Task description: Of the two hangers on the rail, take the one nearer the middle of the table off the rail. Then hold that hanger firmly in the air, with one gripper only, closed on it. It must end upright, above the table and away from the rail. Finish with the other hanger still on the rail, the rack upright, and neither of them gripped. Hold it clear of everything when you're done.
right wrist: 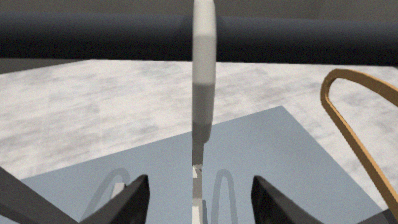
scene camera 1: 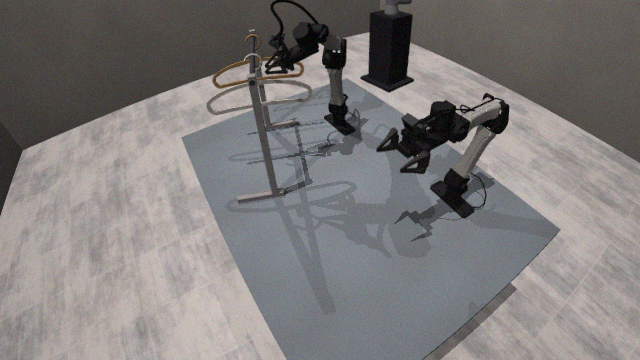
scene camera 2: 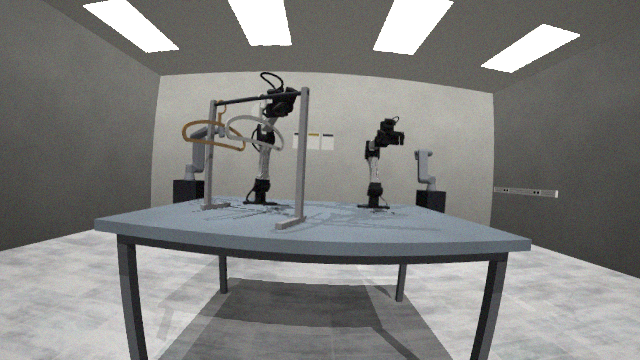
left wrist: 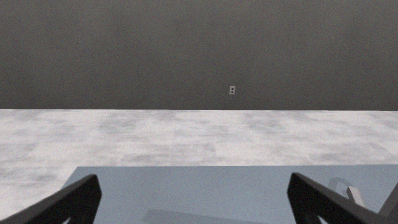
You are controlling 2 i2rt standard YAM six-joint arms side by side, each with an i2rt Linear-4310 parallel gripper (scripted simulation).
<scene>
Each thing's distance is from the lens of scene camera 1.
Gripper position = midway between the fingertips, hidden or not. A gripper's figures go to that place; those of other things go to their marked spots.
my left gripper (scene camera 1: pixel 388 160): 0.82 m
my right gripper (scene camera 1: pixel 265 70): 1.19 m
rack (scene camera 1: pixel 251 77): 0.97 m
</scene>
